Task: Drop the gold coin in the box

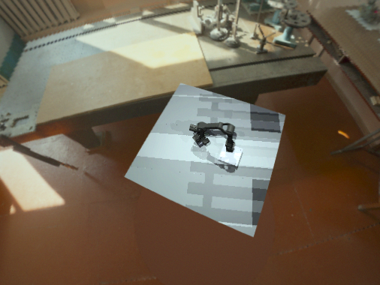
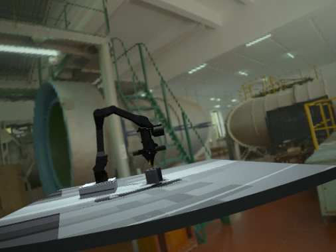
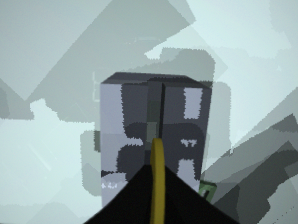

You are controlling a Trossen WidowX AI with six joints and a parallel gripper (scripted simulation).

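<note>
Now: the gold coin 10 mm above my gripper tip.
</note>
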